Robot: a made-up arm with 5 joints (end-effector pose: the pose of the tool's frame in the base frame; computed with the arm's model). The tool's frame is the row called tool.
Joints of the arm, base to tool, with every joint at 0 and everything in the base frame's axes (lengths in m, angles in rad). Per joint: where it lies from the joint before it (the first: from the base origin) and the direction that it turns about. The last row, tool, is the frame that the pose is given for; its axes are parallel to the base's.
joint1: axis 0 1 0 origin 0 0 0.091
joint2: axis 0 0 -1 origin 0.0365 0.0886 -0.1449
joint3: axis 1 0 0 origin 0.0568 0.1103 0.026
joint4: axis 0 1 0 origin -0.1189 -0.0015 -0.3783
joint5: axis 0 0 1 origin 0.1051 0.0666 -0.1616
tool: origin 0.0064 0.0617 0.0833
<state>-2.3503 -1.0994 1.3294 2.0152 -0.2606</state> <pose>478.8 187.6 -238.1 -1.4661 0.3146 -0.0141</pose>
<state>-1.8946 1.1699 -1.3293 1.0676 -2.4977</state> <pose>361.0 -10.9 -171.6 -0.7971 -0.0871 2.5391</pose>
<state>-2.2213 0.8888 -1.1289 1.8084 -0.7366</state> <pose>530.1 32.9 107.7 0.6640 1.0127 -1.0372</pose>
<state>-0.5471 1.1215 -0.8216 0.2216 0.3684</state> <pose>194.6 16.0 -415.0 -0.2975 0.0944 -0.8978</pose>
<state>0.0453 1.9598 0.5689 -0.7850 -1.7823</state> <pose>274.6 -134.0 -283.7 0.6989 0.6718 2.5759</pose>
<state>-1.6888 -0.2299 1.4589 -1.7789 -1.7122</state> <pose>97.3 390.9 47.7 3.1139 -0.1403 0.0327</pose>
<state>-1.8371 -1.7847 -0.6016 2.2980 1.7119</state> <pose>405.6 -48.6 313.7 -1.0489 0.8039 -0.1366</pose>
